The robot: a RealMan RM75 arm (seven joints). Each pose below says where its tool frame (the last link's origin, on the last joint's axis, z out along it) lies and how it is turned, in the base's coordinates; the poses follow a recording.
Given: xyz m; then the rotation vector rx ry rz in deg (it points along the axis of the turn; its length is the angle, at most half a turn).
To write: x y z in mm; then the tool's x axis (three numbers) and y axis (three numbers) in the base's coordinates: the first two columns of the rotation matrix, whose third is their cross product. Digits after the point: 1 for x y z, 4 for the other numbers.
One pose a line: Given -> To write
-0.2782 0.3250 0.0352 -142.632 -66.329 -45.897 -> -278.2 325.0 35.2 0.5249 0.6129 0.5905 0.7687 -0.6393 -0.0197
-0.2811 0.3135 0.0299 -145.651 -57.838 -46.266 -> -281.1 313.5 29.9 0.5976 0.5370 0.5954 0.6988 -0.7130 -0.0584
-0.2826 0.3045 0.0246 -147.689 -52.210 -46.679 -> -282.6 304.5 24.6 0.6404 0.4839 0.5964 0.6466 -0.7588 -0.0787
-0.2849 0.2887 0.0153 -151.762 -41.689 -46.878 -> -284.9 288.7 15.3 0.7136 0.3827 0.5867 0.5380 -0.8358 -0.1092
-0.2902 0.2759 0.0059 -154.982 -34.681 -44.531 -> -290.2 275.9 5.9 0.7698 0.3182 0.5533 0.4585 -0.8788 -0.1326
